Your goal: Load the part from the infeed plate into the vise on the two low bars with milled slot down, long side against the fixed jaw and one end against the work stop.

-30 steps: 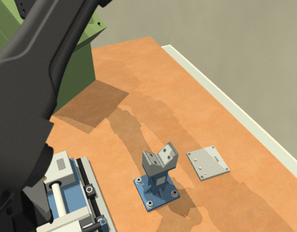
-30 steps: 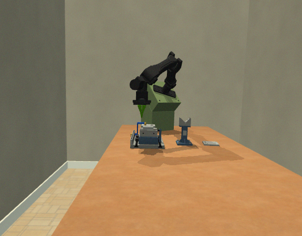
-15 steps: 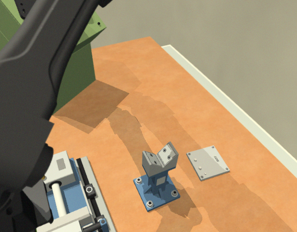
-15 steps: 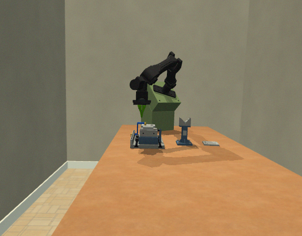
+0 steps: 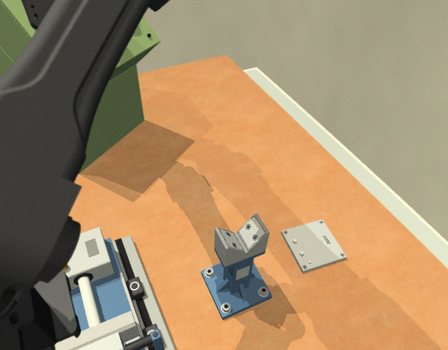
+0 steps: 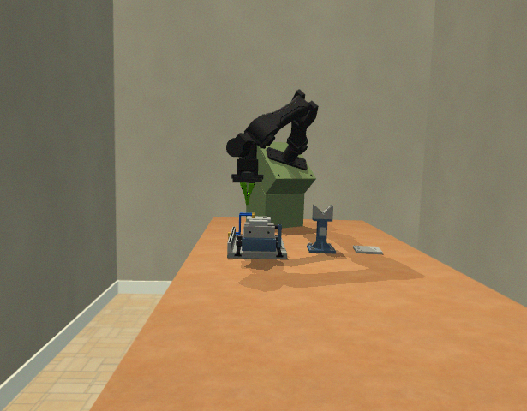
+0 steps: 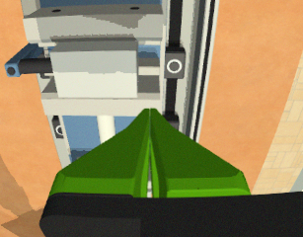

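Right now the grey part is 40 mm to the left of my hand and 80 mm below it. From my hand the other things lie so: fixed jaw (30 mm ahead, 40 mm to the left, 90 mm below); then moving jaw (30 mm behind, 40 mm to the left, 90 mm below); then work stop (90 mm to the left, 80 mm below).
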